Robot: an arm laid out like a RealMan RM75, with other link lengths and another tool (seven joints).
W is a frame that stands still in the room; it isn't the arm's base.
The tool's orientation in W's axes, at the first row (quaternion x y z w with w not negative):
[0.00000 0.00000 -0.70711 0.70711]
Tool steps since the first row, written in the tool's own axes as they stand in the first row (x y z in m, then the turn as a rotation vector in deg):
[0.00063 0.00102 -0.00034 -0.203 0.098 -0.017]
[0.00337 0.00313 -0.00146 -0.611 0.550 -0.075]
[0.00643 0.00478 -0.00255 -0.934 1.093 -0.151]
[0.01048 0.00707 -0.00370 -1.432 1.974 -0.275]
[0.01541 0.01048 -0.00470 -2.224 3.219 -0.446]
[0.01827 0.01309 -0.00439 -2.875 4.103 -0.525]
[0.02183 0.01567 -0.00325 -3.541 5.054 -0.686]
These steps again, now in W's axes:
[0.00102 -0.00063 -0.00034 0.098 0.203 -0.017]
[0.00313 -0.00337 -0.00146 0.550 0.611 -0.075]
[0.00478 -0.00643 -0.00255 1.093 0.934 -0.151]
[0.00707 -0.01048 -0.00370 1.974 1.432 -0.275]
[0.01048 -0.01541 -0.00470 3.219 2.224 -0.446]
[0.01309 -0.01827 -0.00439 4.103 2.875 -0.525]
[0.01567 -0.02183 -0.00325 5.054 3.541 -0.686]

